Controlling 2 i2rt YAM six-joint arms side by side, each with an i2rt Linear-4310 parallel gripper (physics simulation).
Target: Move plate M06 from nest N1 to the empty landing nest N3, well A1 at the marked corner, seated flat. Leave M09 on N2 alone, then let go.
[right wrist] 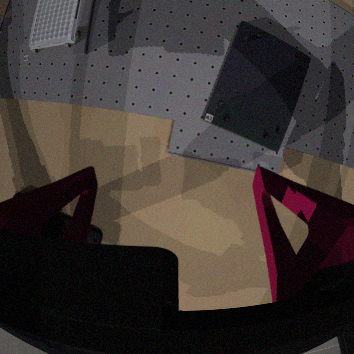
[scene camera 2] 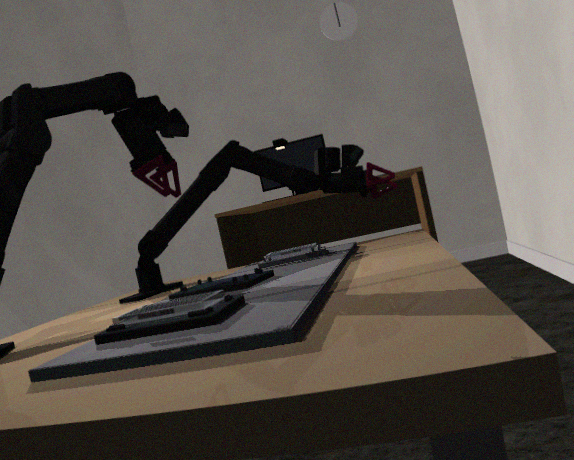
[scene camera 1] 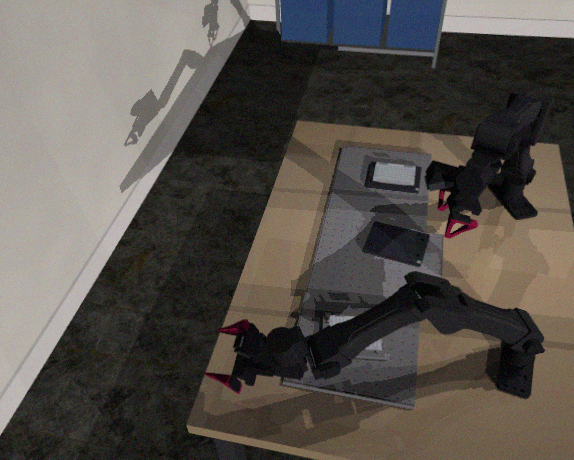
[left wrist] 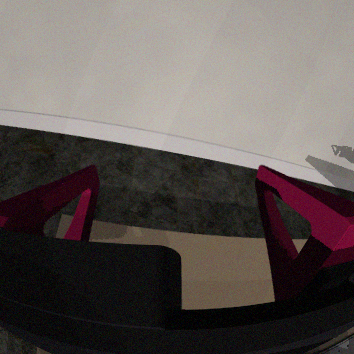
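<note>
A white well plate (scene camera 1: 395,174) (scene camera 2: 170,306) sits on a dark nest at the top of the board in scene camera 1. Another white plate (scene camera 1: 341,319) (scene camera 2: 292,250) (right wrist: 55,22) sits lower there, partly hidden by the left arm. I cannot read which is M06 or M09. The dark middle nest (scene camera 1: 397,244) (scene camera 2: 225,283) (right wrist: 260,90) is bare, with a white A1 mark at one corner. My right gripper (scene camera 1: 444,222) (scene camera 2: 172,195) (right wrist: 174,175) is open and empty, above the table beside the board. My left gripper (scene camera 1: 213,352) (scene camera 2: 392,181) (left wrist: 176,173) is open and empty, past the board's left edge.
The nests stand on a grey perforated board (scene camera 1: 345,260) (scene camera 2: 270,325) (right wrist: 150,75) on the wooden table (scene camera 1: 265,245) (scene camera 2: 400,345). The left arm stretches across the lower part of the board in scene camera 1. A blue cabinet (scene camera 1: 357,22) stands beyond the table.
</note>
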